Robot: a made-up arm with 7 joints.
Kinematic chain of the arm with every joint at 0, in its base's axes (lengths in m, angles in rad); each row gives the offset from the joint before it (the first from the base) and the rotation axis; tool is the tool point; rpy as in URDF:
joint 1: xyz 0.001 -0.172 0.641 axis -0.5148 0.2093 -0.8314
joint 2: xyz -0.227 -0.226 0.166 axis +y
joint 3: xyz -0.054 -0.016 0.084 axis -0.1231 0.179 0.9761
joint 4: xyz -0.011 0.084 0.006 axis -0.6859 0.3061 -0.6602
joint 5: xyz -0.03 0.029 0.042 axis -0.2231 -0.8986 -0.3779
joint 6: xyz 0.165 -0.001 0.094 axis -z
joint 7: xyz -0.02 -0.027 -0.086 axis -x
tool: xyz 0.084 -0.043 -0.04 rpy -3.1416 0 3.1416
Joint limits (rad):
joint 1: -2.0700..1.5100
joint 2: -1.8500..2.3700
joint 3: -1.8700..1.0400
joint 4: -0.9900..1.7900
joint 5: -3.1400..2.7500
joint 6: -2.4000..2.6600
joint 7: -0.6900..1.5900
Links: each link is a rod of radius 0.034 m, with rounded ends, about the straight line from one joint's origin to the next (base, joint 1, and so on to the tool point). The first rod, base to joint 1, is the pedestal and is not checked.
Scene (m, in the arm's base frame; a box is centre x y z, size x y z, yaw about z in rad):
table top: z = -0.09
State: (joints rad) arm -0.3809 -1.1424 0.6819 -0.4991 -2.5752 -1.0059 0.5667
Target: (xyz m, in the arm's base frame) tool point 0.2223 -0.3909 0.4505
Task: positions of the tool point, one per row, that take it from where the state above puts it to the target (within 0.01 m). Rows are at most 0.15 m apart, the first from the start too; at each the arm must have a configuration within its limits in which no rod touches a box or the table.
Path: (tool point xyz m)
1: -0.2887 -0.4855 0.3391
2: -0.2007 -0.4353 0.3212
3: -0.1064 -0.3919 0.3285
4: -0.0124 -0.3631 0.3556
5: 0.0759 -0.3538 0.3929
6: 0.1548 -0.3647 0.4284
7: 0.2223 -0.3909 0.4505

